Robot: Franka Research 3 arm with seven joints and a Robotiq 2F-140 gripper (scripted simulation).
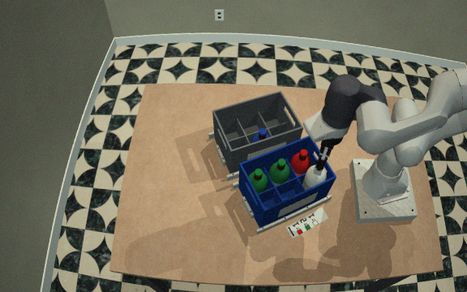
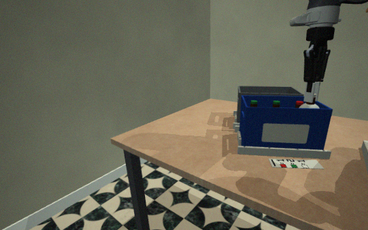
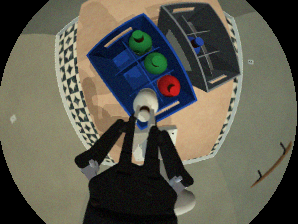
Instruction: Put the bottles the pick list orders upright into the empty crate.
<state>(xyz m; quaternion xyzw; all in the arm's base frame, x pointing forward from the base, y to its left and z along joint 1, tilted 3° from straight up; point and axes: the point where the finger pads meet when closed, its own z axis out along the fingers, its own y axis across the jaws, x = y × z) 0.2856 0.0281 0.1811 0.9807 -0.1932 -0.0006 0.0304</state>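
Right now the white bottle is 8 cm below my hand. From my hand the other things lie so: blue crate (10 cm ahead, 14 cm below); then pick list (1 cm ahead, 11 cm to the left, 22 cm below); then red bottle (4 cm ahead, 8 cm to the right, 13 cm below).
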